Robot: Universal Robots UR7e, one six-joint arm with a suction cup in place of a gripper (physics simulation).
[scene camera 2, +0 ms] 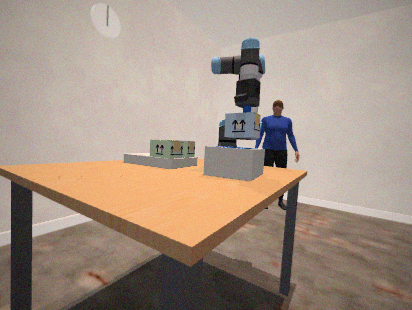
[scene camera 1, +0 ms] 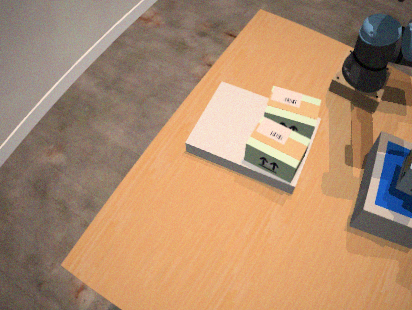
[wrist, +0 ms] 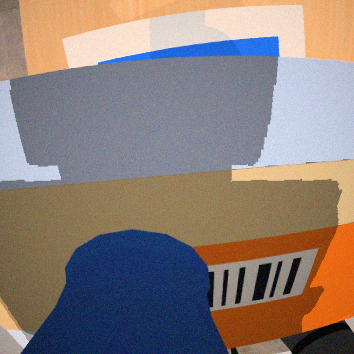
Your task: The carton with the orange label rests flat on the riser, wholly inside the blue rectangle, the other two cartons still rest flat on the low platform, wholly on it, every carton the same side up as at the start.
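Where they show: hand at its tool point: (scene camera 2: 246, 117) (wrist: 142, 250); arm's base at its link origin: (scene camera 1: 363, 74).
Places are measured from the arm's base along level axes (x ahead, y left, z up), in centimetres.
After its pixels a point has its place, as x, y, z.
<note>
The carton with the orange label (scene camera 2: 242, 126) @(38.7, 30.3, 14.9) (wrist: 280, 120) hangs level, arrows up, from my suction gripper (scene camera 2: 247, 111) (wrist: 135, 260), a small gap above the riser (scene camera 1: 382, 232) @(45.2, 26.9, -2.4) (scene camera 2: 227, 162) @(44.9, 28.1, 0.2) in scene camera 2. Its grey lower corner shows at the right edge of scene camera 1. The blue rectangle (scene camera 1: 387, 195) @(39.8, 22.2, 6.0) (wrist: 215, 49) @(42.3, 25.3, 6.1) on the riser top is partly hidden by the carton. Two green-sided cartons with pale labels, the nearer one (scene camera 1: 272, 157) @(48.2, -8.2, 6.9) (scene camera 2: 162, 149) @(48.1, -6.9, 2.8) and the farther one (scene camera 1: 300, 106) @(30.8, -9.7, 7.7), rest flat, arrows up, on the low platform (scene camera 1: 217, 120) @(42.5, -28.6, -1.2) (scene camera 2: 178, 163) @(42.6, -1.1, -3.6).
The wooden table (scene camera 1: 200, 215) @(66.8, -17.0, -5.9) (scene camera 2: 125, 190) @(84.6, 22.3, -6.0) carries the platform and the riser. The arm's base (scene camera 1: 367, 70) @(5.9, 1.2, 7.9) stands behind the riser. A person in a blue top (scene camera 2: 278, 131) stands beyond the table. The two green-sided cartons stand close together.
</note>
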